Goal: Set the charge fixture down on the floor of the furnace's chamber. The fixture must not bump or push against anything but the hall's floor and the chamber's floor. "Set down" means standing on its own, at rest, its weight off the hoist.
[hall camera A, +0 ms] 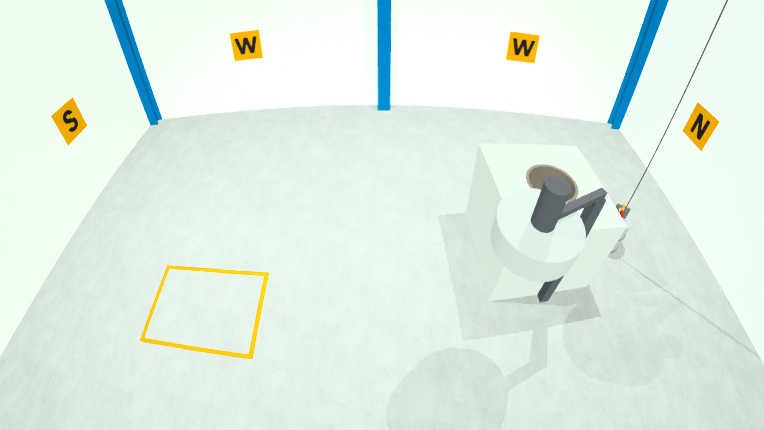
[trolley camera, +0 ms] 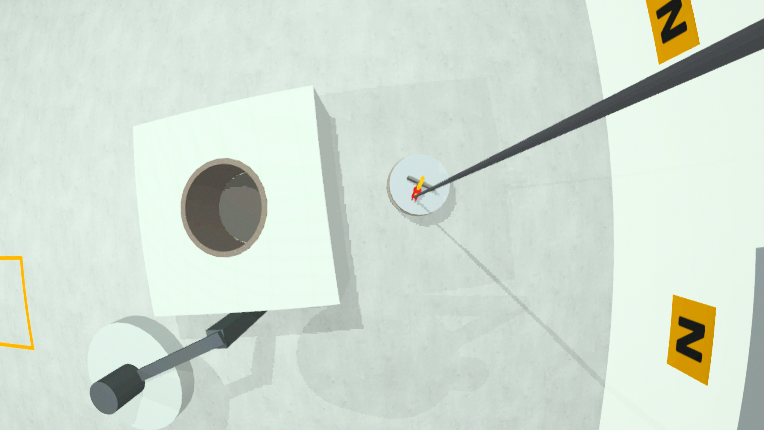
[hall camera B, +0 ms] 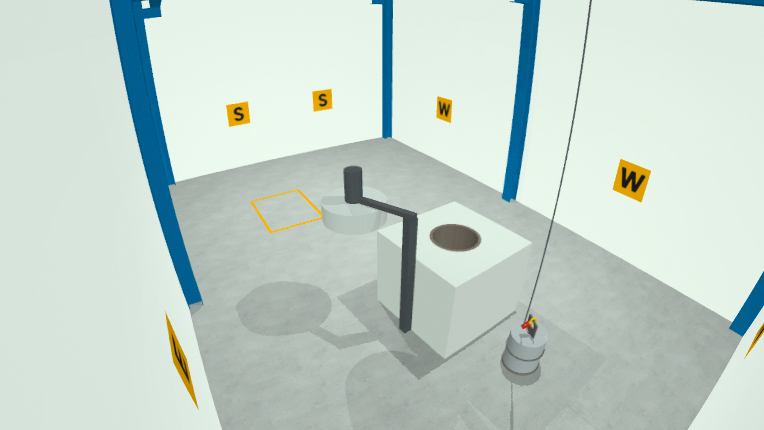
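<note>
The charge fixture [hall camera A: 627,227] [hall camera B: 523,352] [trolley camera: 400,193], a grey drum with two dark bands and an upright lug plate, stands upright on the hall floor north of the furnace [hall camera A: 499,165] [hall camera B: 483,315] [trolley camera: 160,160], apart from it. The furnace partly hides it in hall camera A. Its shadow meets its base. The hook, my gripper [hall camera A: 622,211] [hall camera B: 529,323] [trolley camera: 419,185], is tipped over on the fixture's top; its yellow part crosses the lug and seems still in the eye. The furnace's round chamber opening [hall camera A: 536,175] [hall camera B: 454,238] [trolley camera: 241,208] is uncovered in the furnace top.
The round lid [hall camera A: 534,253] [hall camera B: 342,220] [trolley camera: 114,341] hangs swung aside, southeast of the opening, on an arm from a dark post [hall camera B: 408,272] at the furnace's east side. A yellow floor outline [hall camera A: 197,349] [hall camera B: 261,217] [trolley camera: 26,301] lies to the south. The north wall is beyond the fixture.
</note>
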